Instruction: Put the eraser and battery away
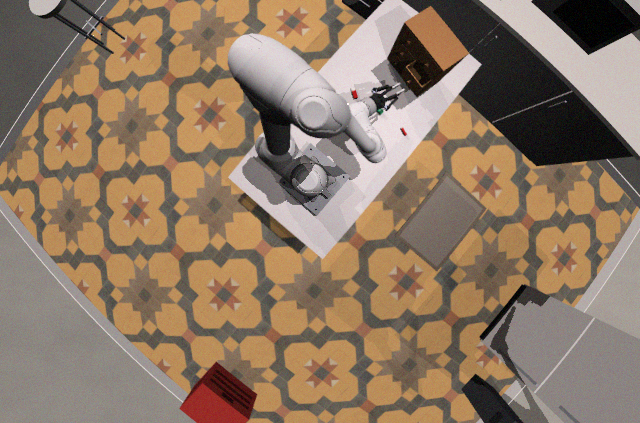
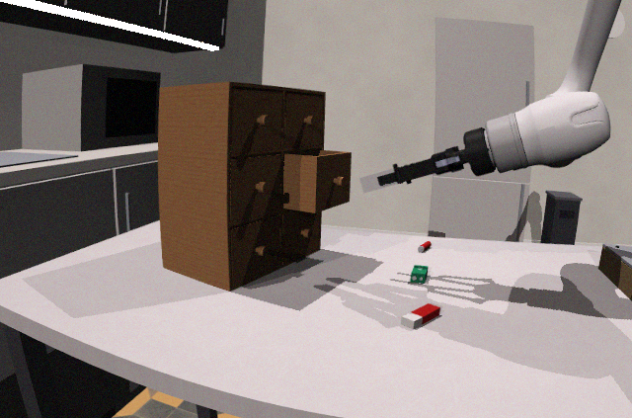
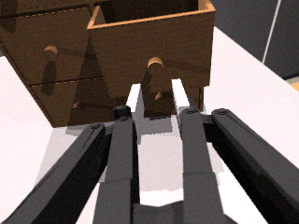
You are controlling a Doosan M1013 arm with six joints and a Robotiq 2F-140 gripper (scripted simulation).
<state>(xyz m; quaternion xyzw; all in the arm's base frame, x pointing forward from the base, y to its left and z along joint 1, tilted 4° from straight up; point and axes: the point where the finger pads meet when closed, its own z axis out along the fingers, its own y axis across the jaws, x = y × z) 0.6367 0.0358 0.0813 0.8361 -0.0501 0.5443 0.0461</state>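
The white eraser lies 180 mm to the left of my hand, 170 mm below it and 110 mm behind it. Round my hand: red cylinder 190 mm to the right, 170 mm below, 60 mm behind; green nine-volt battery 170 mm below, 80 mm behind, 10 mm to the left.
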